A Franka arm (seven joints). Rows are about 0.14 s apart.
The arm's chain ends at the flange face. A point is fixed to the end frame.
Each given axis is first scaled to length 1.
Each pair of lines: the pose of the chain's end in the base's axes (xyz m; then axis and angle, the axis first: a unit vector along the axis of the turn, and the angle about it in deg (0 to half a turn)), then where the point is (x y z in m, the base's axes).
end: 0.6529 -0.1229 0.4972 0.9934 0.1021 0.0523 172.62
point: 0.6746 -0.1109 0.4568
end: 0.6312 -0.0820 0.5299 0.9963 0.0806 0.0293 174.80
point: 0.6515 -0.0695 0.4889
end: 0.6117 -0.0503 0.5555 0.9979 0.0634 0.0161 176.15
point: 0.6314 -0.0375 0.5143
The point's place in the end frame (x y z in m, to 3 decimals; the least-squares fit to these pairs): 0.020 -0.013 0.041
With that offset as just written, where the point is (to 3 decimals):
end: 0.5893 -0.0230 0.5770 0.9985 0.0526 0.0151 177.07
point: 0.609 -0.010 0.536
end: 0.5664 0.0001 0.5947 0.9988 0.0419 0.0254 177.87
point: 0.587 0.013 0.554
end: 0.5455 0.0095 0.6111 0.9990 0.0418 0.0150 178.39
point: 0.566 0.023 0.570
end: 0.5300 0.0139 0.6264 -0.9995 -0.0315 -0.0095 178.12
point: 0.550 0.029 0.586
